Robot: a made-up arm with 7 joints. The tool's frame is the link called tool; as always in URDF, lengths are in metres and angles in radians.
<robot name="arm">
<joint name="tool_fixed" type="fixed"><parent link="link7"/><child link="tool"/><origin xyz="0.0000 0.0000 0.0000" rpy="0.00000 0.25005 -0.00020"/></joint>
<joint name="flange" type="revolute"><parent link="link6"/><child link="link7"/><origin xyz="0.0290 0.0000 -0.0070" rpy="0.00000 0.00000 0.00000"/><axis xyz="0.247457 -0.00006 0.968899"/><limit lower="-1.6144" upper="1.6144" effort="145" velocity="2.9"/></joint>
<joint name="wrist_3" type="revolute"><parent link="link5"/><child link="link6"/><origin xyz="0.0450 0.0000 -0.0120" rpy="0.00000 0.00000 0.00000"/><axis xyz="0.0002 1 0.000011"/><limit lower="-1.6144" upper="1.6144" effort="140" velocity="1.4"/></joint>
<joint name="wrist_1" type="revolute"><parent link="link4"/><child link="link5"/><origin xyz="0.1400 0.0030 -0.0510" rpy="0.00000 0.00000 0.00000"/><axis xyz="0.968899 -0.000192 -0.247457"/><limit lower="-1.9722" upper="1.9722" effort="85" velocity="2.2"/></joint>
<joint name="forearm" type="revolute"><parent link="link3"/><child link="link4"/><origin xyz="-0.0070 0.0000 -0.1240" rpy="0.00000 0.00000 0.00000"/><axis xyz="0.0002 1 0.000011"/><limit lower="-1.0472" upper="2.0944" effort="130" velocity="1"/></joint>
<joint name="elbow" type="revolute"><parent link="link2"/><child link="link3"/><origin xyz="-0.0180 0.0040 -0.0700" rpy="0.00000 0.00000 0.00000"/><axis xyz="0.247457 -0.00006 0.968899"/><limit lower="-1.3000" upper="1.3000" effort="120" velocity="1"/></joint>
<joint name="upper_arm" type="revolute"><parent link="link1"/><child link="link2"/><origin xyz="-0.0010 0.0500 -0.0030" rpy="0.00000 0.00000 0.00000"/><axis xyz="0.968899 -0.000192 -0.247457"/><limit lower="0.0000" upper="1.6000" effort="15" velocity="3.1"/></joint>
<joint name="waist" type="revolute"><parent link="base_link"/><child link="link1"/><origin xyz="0.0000 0.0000 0.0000" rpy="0.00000 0.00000 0.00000"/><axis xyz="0.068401 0.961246 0.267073"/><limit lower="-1.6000" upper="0.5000" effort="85" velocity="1"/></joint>
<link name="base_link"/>
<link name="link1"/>
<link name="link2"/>
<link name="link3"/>
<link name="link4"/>
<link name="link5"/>
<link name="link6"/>
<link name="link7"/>
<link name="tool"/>
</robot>
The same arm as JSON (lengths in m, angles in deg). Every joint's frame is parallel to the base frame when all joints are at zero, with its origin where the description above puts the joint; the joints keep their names.
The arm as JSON. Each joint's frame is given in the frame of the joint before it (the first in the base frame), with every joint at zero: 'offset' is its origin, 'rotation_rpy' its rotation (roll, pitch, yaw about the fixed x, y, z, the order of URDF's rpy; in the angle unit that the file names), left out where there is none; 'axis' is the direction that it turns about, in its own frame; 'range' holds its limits. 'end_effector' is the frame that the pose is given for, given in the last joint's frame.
{
  "length_unit": "m",
  "angle_unit": "deg",
  "chain": [
    {
      "id": "waist",
      "offset": [
        0.0,
        0.0,
        0.0
      ],
      "axis": [
        0.068403,
        0.961235,
        0.26711
      ],
      "range": [
        -91.67,
        28.65
      ]
    },
    {
      "id": "upper_arm",
      "offset": [
        -0.001,
        0.05,
        -0.003
      ],
      "axis": [
        0.968889,
        -0.0002,
        -0.247497
      ],
      "range": [
        0.0,
        91.67
      ]
    },
    {
      "id": "elbow",
      "offset": [
        -0.018,
        0.004,
        -0.07
      ],
      "axis": [
        0.247497,
        -0.0001,
        0.968889
      ],
      "range": [
        -74.48,
        74.48
      ]
    },
    {
      "id": "forearm",
      "offset": [
        -0.007,
        0.0,
        -0.124
      ],
      "axis": [
        0.0002,
        1.0,
        0.0
      ],
      "range": [
        -60.0,
        120.0
      ]
    },
    {
      "id": "wrist_1",
      "offset": [
        0.14,
        0.003,
        -0.051
      ],
      "axis": [
        0.968889,
        -0.0002,
        -0.247497
      ],
      "range": [
        -113.0,
        113.0
      ]
    },
    {
      "id": "wrist_3",
      "offset": [
        0.045,
        0.0,
        -0.012
      ],
      "axis": [
        0.0002,
        1.0,
        0.0
      ],
      "range": [
        -92.5,
        92.5
      ]
    },
    {
      "id": "flange",
      "offset": [
        0.029,
        0.0,
        -0.007
      ],
      "axis": [
        0.247497,
        -0.0001,
        0.968889
      ],
      "range": [
        -92.5,
        92.5
      ]
    }
  ],
  "end_effector": {
    "offset": [
      0.0,
      0.0,
      0.0
    ],
    "rotation_rpy": [
      0.0,
      14.33,
      -0.01
    ]
  }
}

